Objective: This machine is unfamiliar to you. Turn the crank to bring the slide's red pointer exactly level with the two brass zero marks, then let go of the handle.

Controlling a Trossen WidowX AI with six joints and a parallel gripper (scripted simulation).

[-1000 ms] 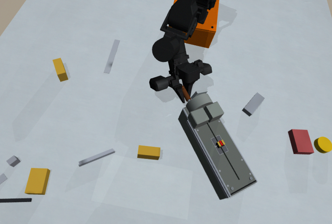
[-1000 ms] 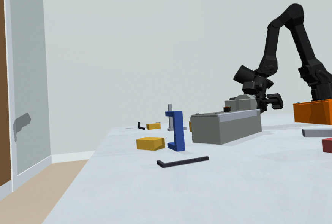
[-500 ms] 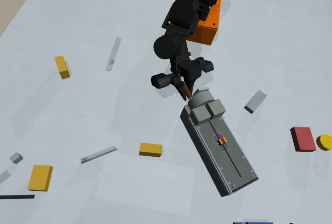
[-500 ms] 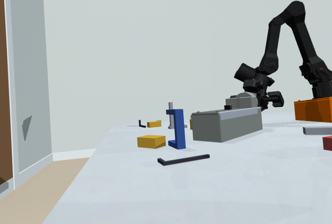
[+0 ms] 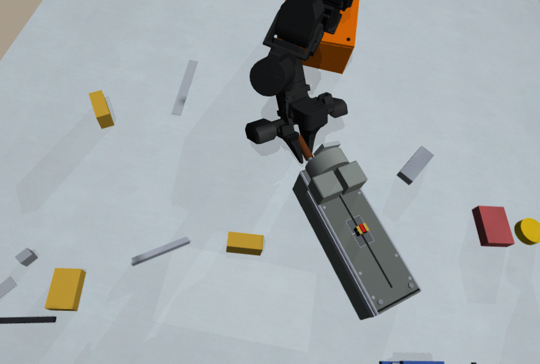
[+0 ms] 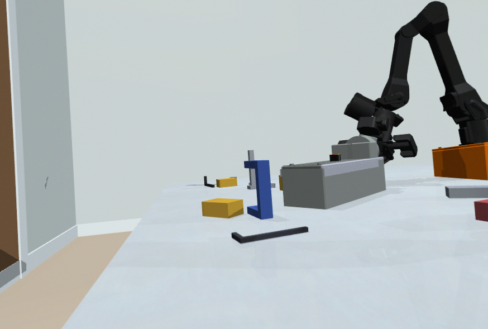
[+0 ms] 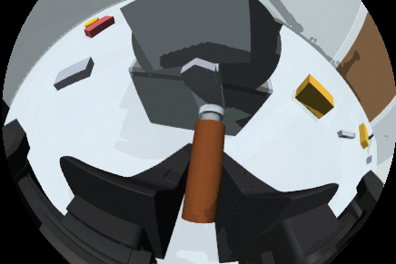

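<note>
The brown handle lies 3 cm above my gripper tip, 1 cm to the right of it and 1 cm behind it. Round my gripper tip: red pointer: 13 cm to the left, 11 cm ahead, 5 cm above; then grey block: 22 cm to the left, 11 cm behind, 3 cm below; then blue clamp: 27 cm ahead, 26 cm to the left, 2 cm above.
</note>
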